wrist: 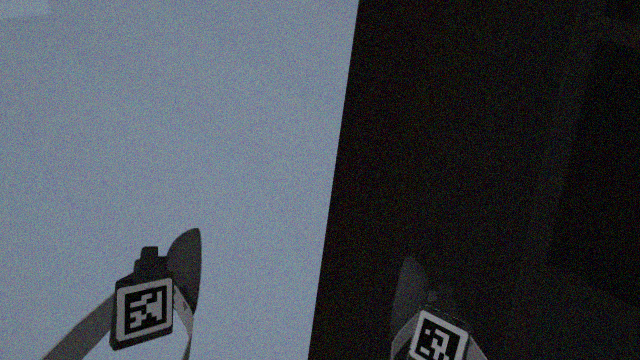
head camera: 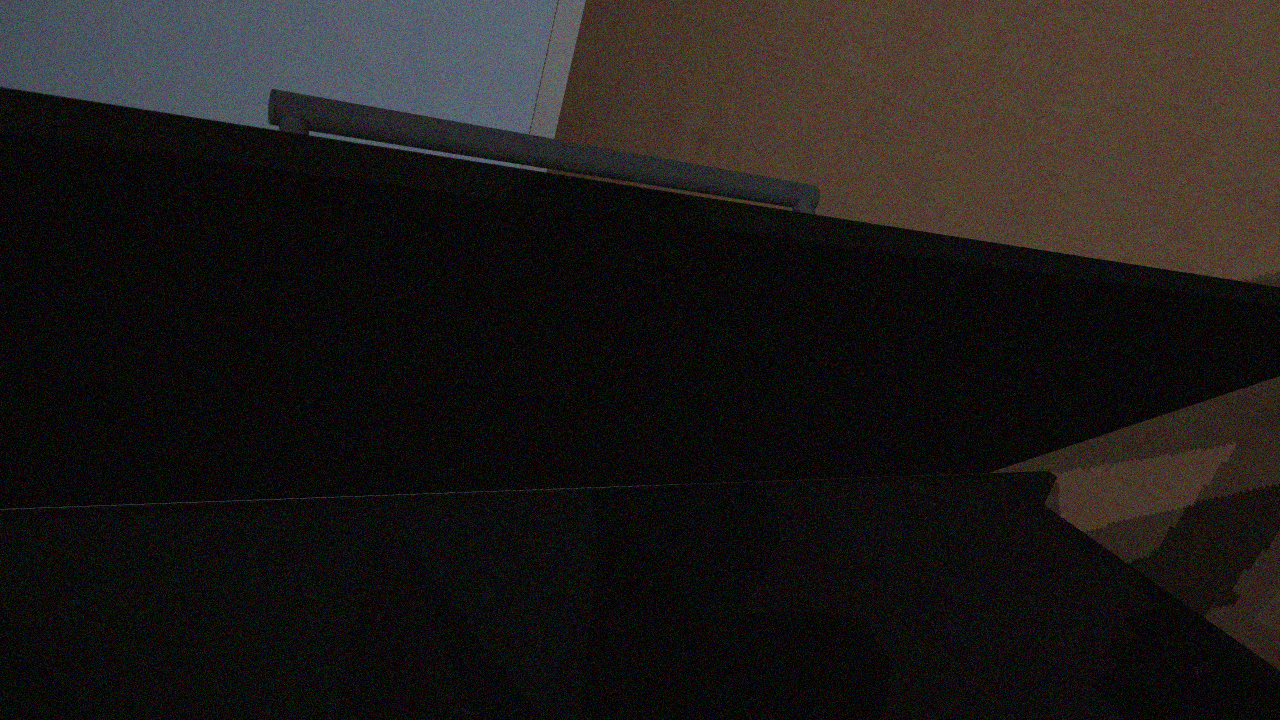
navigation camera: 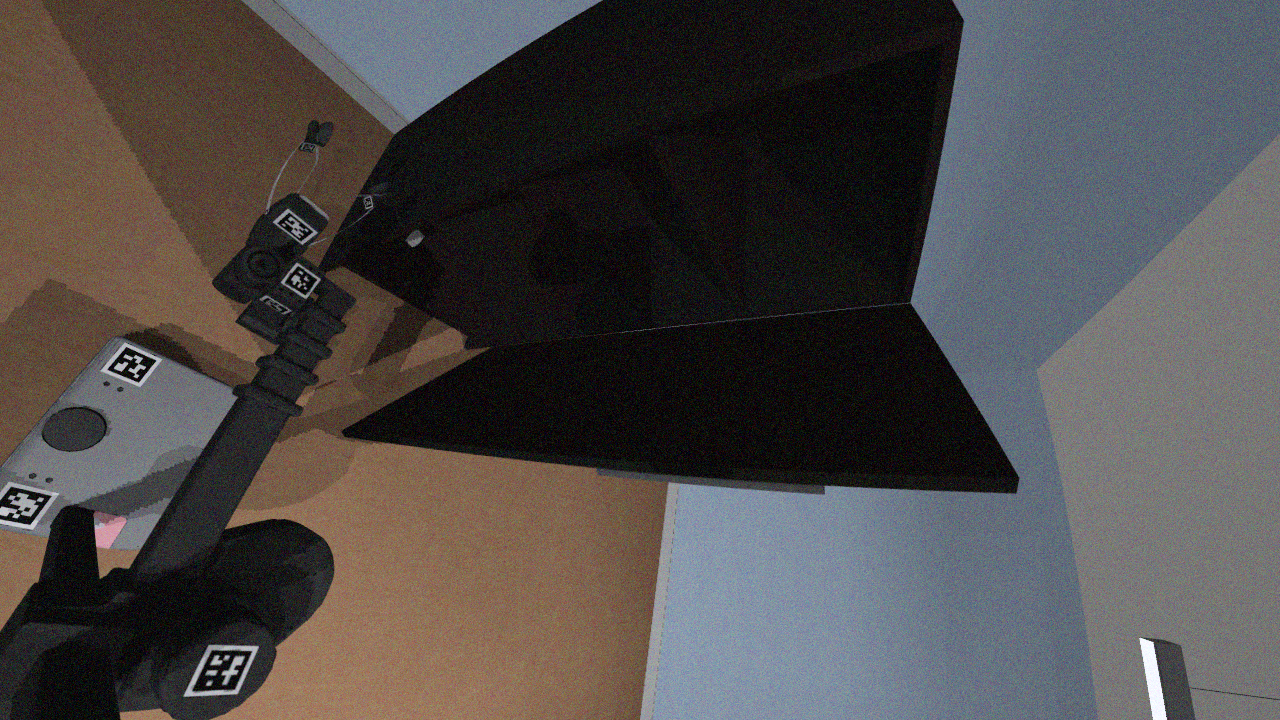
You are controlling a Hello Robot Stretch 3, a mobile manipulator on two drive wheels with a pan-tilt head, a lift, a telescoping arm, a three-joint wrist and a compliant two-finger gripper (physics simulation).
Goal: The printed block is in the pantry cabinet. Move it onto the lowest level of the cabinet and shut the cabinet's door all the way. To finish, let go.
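Frame: origin at the robot's base, x right, y up, z back, level; centimetres.
Seen in the pictures: gripper, fingertip midpoint: [wrist: 299,269] [navigation camera: 360,155]; robot's base, link origin: [navigation camera: 79,425].
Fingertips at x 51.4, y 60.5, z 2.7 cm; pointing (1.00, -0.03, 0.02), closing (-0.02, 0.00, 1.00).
Observation:
Offsets run from my fingertips to a thing's top centre. "spot": to the spot under its first point. Level surfaces: height alone.
The dark pantry cabinet [head camera: 805,555] [navigation camera: 932,161] [wrist: 450,125] stands with its door {spot: dx -22.2, dy +45.1, dz +45.8 cm} [head camera: 537,331] [navigation camera: 698,394] wide open. The door's grey bar handle {spot: dx -34.0, dy +49.0, dz +44.7 cm} [head camera: 537,147] [navigation camera: 716,481] is on its outer face. A small pale thing {dx +22.2, dy -40.5, dz +26.8 cm} [navigation camera: 414,238] shows low inside the cabinet in the navigation view; it is too small and dark to tell whether it is the printed block. My gripper [navigation camera: 342,167] [wrist: 299,269] is partly open, with nothing visible between its fingers. It is beside the cabinet's low end; in the wrist view one finger is against the blue wall and the other against the dark cabinet.
My grey base [navigation camera: 192,447] is on the brown floor {dy -60.5 cm} [navigation camera: 501,573] [head camera: 939,107] at the left of the navigation view, with my arm [navigation camera: 241,447] above it. Blue wall [navigation camera: 805,608] stands behind the cabinet. A bright upright bar [navigation camera: 1163,680] is at the lower right.

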